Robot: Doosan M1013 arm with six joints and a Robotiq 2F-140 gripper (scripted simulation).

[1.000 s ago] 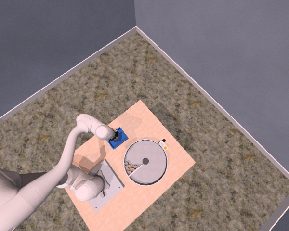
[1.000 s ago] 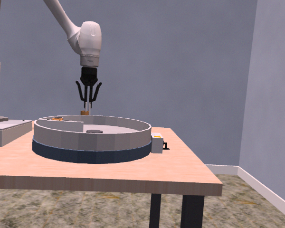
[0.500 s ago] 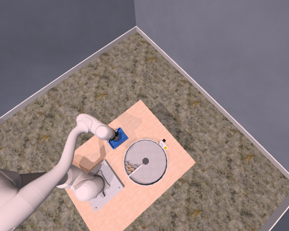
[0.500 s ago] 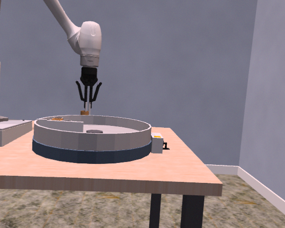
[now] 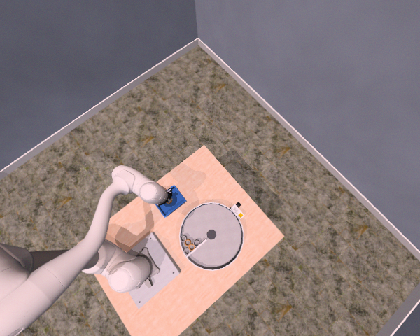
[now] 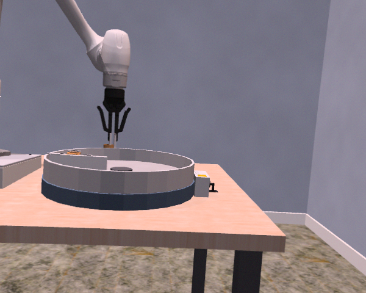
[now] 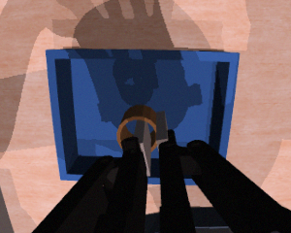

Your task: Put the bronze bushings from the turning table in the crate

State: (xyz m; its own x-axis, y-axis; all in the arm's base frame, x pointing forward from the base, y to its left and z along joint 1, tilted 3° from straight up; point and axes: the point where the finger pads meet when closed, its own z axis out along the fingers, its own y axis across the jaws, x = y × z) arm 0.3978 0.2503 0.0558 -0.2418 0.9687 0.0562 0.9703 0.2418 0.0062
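My hand is 7 cm above the blue crate and 1 cm past it. From my hand the other things lie so: turning table: 36 cm to the right, 9 cm ahead, 5 cm below.
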